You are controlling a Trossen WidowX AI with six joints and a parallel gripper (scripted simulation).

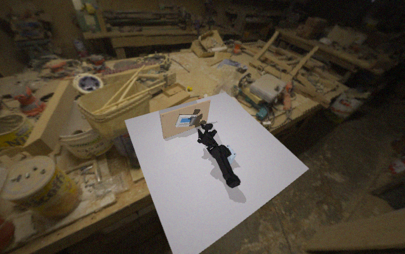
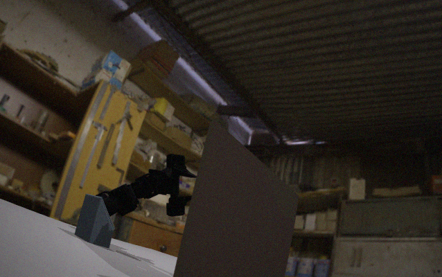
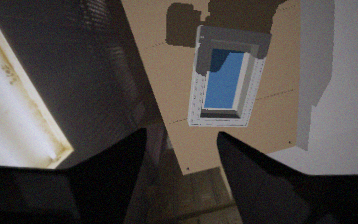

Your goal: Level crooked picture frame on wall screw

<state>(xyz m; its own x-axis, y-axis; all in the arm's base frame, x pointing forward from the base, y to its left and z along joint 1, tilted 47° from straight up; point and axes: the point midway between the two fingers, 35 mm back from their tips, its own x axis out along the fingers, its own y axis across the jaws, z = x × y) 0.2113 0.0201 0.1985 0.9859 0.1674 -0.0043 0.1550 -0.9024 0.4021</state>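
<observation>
Now: the picture frame 19 cm ahead of my gripper tip, 4 cm to the left of it and 9 cm below it. Round my gripper tip: board (20 cm ahead, 3 cm to the left, 10 cm below).
</observation>
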